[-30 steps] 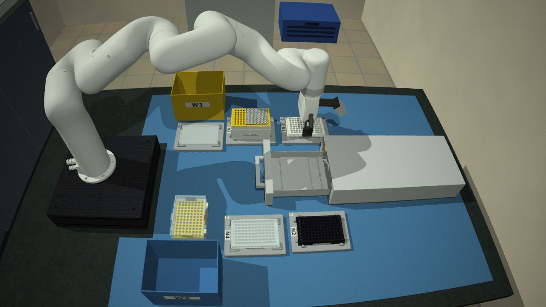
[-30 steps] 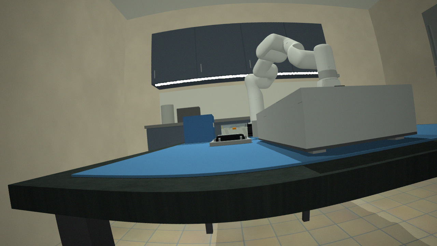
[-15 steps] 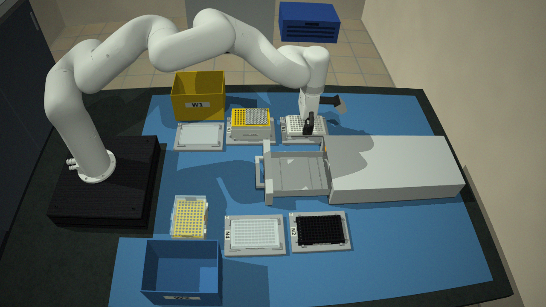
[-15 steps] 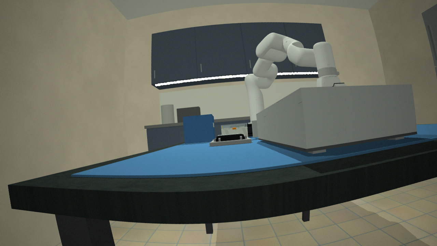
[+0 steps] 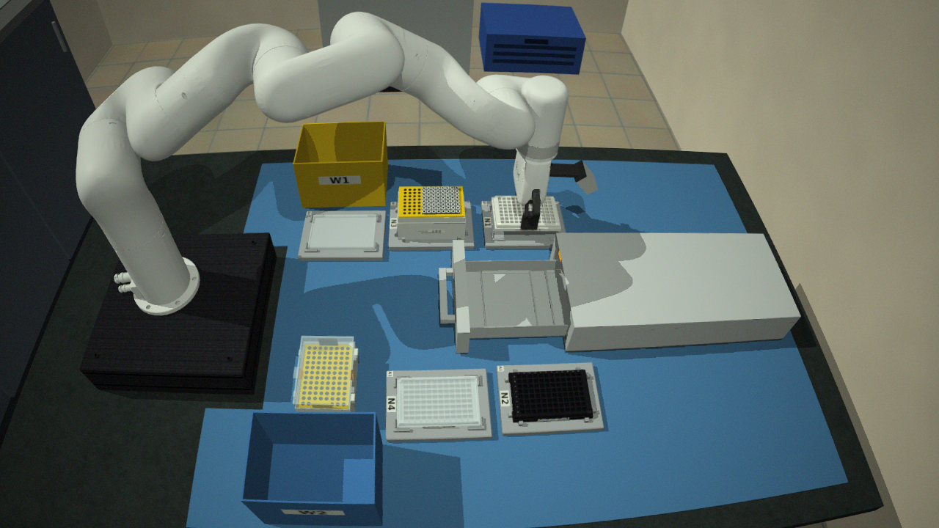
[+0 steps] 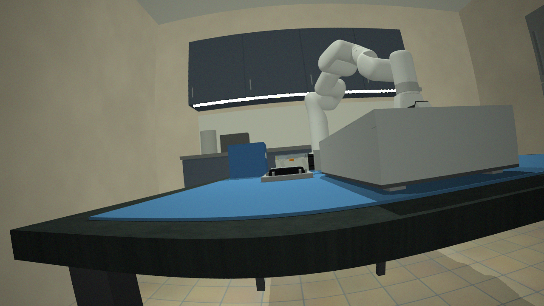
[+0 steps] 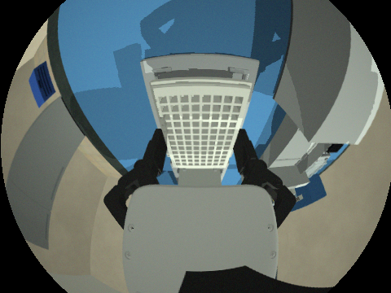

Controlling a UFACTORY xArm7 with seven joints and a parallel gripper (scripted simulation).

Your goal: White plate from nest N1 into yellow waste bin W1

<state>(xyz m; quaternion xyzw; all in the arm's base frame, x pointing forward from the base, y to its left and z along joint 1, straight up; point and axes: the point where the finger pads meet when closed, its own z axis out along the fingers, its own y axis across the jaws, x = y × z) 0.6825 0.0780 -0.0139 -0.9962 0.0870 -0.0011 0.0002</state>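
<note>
The work nest N1 is 50 mm below my hand. Round my hand: yellow tip rack (190 mm behind, 30 mm to the left); white plate (10 mm below); drawer (190 mm to the right, 40 mm behind, 30 mm below).
</note>
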